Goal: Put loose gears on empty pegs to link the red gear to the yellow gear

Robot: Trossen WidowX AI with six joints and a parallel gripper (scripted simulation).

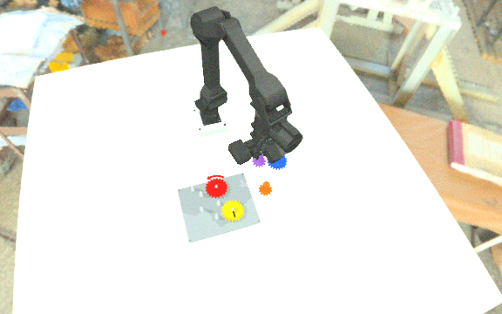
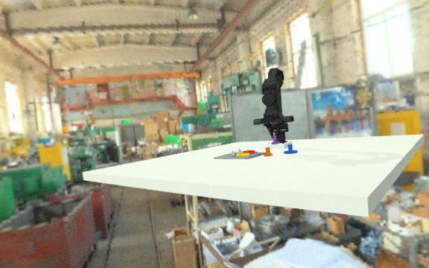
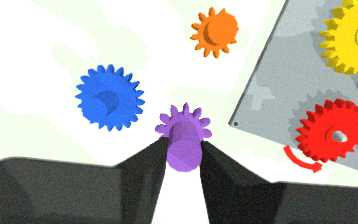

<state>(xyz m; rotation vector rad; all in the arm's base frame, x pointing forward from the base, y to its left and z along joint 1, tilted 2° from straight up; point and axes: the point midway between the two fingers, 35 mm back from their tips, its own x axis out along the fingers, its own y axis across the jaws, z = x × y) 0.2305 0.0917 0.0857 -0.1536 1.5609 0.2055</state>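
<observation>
Now: gripper tip 14 cm to the left of the red gear, 6 cm above it and 3 cm short of it. The rest, counted from my gripper tip: orange gear: 7 cm ahead, 6 cm below; then blue gear: 7 cm to the left, 6 cm below, 1 cm behind; then purple gear: 1 cm below.
</observation>
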